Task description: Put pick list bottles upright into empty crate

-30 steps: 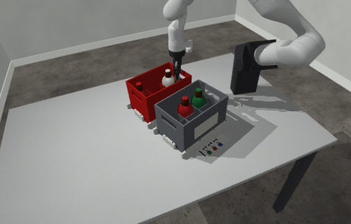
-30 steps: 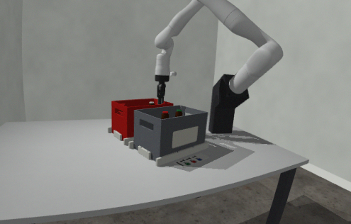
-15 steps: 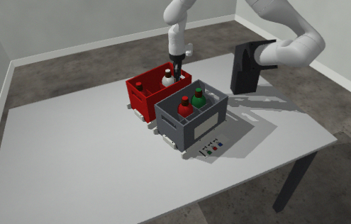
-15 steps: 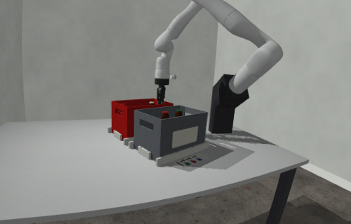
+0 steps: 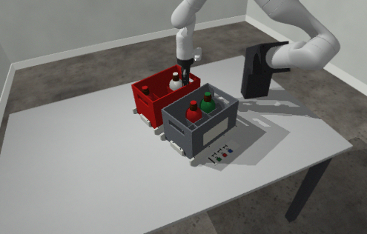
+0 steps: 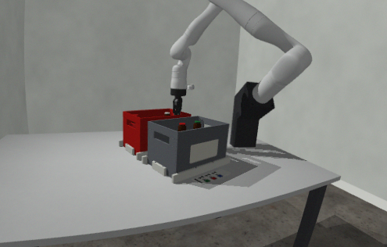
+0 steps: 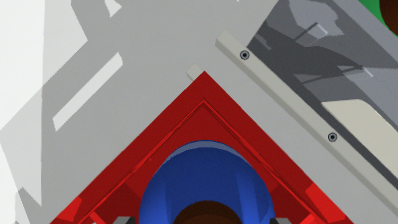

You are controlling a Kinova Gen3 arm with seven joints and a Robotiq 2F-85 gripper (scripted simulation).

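The blue-label bottle lies 70 mm below my hand. The rest, counted from my hand: red crate 100 mm ahead, 70 mm below, 10 mm to the right; then white-label bottle 80 mm to the right, 70 mm below, 30 mm ahead; then green-label bottle 140 mm to the left, 70 mm below, 50 mm behind.
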